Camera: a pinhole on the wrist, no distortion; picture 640 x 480 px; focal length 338.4 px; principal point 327.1 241.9 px. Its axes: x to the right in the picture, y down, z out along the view. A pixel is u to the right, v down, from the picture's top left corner.
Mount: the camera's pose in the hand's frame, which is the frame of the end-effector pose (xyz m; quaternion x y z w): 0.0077 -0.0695 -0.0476 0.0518 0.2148 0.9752 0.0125
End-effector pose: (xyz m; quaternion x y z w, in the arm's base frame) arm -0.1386 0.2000 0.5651 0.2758 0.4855 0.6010 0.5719
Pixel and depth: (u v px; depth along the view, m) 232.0 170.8 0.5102
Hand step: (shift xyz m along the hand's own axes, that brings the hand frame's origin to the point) 0.2048 0.2342 0.3540
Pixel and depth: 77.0 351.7 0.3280
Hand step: 0.2834 -0.0404 0.2699
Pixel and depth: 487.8 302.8 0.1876
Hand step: -0.0610 -0.0176 0.1444
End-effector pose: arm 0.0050 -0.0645 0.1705 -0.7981 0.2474 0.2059 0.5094
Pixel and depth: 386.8 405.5 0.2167
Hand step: -0.0075 -0.0723 0.1956
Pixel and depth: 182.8 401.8 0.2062
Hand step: 0.1169 -0.0759 0.1710
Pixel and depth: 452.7 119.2 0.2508
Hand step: -0.0580 0.1221 0.1494
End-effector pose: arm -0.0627 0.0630 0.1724 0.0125 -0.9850 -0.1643 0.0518
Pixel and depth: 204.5 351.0 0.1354
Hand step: 0.0708 -0.0548 0.0882
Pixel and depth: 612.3 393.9 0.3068
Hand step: -0.2170 -0.0544 0.3119
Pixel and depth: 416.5 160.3 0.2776
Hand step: -0.0355 0.1106 0.1818
